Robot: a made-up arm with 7 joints. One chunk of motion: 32 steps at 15 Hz.
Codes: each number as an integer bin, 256 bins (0 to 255) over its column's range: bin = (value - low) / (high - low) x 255, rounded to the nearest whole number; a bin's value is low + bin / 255 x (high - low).
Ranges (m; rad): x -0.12..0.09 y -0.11..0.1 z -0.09..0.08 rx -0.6..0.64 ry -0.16..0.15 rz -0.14..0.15
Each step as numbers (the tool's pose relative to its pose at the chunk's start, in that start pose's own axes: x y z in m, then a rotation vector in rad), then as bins.
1 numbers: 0.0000 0.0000 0.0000 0.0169 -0.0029 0.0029
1 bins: 146 134 135 127 129 126
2 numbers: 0.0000 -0.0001 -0.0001 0.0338 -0.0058 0.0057
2 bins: 146 133 135 130 127 128
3 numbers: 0.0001 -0.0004 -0.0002 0.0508 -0.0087 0.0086
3 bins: 146 133 135 134 124 131
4 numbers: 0.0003 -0.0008 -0.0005 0.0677 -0.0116 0.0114
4 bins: 146 133 134 137 122 133
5 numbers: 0.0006 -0.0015 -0.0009 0.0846 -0.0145 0.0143
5 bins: 146 132 134 141 120 136
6 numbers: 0.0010 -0.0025 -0.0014 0.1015 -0.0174 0.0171
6 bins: 147 131 133 144 117 138
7 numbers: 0.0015 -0.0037 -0.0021 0.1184 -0.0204 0.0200
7 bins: 148 129 132 148 115 141
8 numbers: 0.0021 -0.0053 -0.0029 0.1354 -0.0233 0.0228
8 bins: 148 127 131 151 112 143
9 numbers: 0.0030 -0.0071 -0.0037 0.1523 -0.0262 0.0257
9 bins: 149 125 129 155 110 146
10 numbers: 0.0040 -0.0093 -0.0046 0.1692 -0.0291 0.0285
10 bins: 151 122 128 158 108 148
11 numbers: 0.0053 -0.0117 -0.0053 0.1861 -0.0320 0.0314
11 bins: 152 119 127 162 105 151
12 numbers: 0.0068 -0.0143 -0.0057 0.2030 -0.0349 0.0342
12 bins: 154 116 126 165 103 153
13 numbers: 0.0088 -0.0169 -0.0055 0.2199 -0.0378 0.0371
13 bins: 156 113 127 169 101 156
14 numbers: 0.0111 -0.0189 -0.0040 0.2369 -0.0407 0.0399
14 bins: 159 111 129 172 98 158
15 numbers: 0.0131 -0.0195 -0.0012 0.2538 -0.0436 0.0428
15 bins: 162 110 133 176 96 161
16 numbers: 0.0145 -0.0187 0.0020 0.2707 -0.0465 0.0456
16 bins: 163 111 138 179 93 163
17 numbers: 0.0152 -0.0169 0.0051 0.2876 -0.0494 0.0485
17 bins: 164 113 143 183 91 166
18 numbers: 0.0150 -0.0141 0.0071 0.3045 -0.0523 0.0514
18 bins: 164 116 146 186 89 168
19 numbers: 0.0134 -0.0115 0.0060 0.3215 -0.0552 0.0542
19 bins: 162 120 144 190 86 171
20 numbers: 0.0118 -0.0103 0.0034 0.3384 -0.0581 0.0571
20 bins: 160 121 140 193 84 173
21 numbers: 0.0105 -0.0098 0.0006 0.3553 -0.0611 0.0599
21 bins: 158 122 136 196 81 176
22 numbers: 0.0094 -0.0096 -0.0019 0.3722 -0.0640 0.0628
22 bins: 157 122 132 200 79 178
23 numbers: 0.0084 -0.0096 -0.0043 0.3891 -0.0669 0.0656
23 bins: 156 122 129 203 77 181
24 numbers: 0.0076 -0.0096 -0.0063 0.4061 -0.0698 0.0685
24 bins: 155 122 126 207 74 183
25 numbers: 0.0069 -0.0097 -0.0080 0.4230 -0.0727 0.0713
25 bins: 154 122 123 210 72 186
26 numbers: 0.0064 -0.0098 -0.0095 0.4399 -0.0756 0.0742
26 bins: 153 122 121 214 69 188
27 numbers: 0.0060 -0.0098 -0.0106 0.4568 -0.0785 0.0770
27 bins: 153 122 119 217 67 191
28 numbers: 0.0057 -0.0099 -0.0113 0.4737 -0.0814 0.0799
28 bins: 153 122 118 221 65 193
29 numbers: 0.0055 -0.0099 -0.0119 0.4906 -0.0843 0.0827
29 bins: 152 122 117 224 62 196
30 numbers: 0.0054 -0.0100 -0.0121 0.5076 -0.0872 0.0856
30 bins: 152 121 117 228 60 198
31 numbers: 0.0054 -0.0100 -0.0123 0.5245 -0.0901 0.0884
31 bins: 152 121 117 231 57 201
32 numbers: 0.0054 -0.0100 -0.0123 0.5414 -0.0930 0.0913
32 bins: 152 121 117 235 55 203
